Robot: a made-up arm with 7 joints.
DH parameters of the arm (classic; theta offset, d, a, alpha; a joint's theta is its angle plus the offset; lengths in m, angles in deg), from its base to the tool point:
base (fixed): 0 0.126 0 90
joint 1: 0 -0.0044 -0.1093 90
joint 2: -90 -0.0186 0.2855 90
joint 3: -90 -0.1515 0.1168 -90
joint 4: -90 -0.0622 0.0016 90
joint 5: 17.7 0 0.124 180
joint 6: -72.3 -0.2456 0.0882 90
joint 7: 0 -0.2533 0.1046 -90
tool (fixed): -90 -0.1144 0 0
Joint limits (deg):
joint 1: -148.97..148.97
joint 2: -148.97..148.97
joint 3: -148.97..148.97
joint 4: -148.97..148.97
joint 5: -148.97..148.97
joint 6: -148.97..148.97
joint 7: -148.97..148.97
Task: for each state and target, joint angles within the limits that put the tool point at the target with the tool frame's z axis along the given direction. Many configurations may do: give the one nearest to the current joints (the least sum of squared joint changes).
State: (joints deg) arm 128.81 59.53 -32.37 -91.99 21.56 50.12 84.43
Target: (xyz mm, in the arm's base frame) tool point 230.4 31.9 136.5 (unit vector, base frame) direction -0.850 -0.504 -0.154
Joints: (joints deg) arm 113.86 52.51 16.38 -48.38 2.61 70.34 83.32
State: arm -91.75 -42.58 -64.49 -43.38 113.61 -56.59 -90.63
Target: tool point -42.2 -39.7 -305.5 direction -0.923 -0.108 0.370
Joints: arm -110.88 -14.93 -81.57 -91.37 122.63 -59.99 -87.42
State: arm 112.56 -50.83 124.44 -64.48 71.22 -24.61 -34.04
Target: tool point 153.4 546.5 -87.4 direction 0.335 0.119 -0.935
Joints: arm 87.66 -92.78 131.11 -46.08 82.48 -29.67 -58.01
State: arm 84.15 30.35 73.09 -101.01 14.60 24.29 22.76
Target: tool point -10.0 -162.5 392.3 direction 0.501 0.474 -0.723
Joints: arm 115.17 12.20 86.27 -71.53 11.61 26.74 -9.78
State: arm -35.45 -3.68 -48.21 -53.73 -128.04 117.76 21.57
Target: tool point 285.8 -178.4 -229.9 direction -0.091 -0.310 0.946
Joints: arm -32.90 23.37 -16.86 -30.00 -98.40 95.42 -16.79
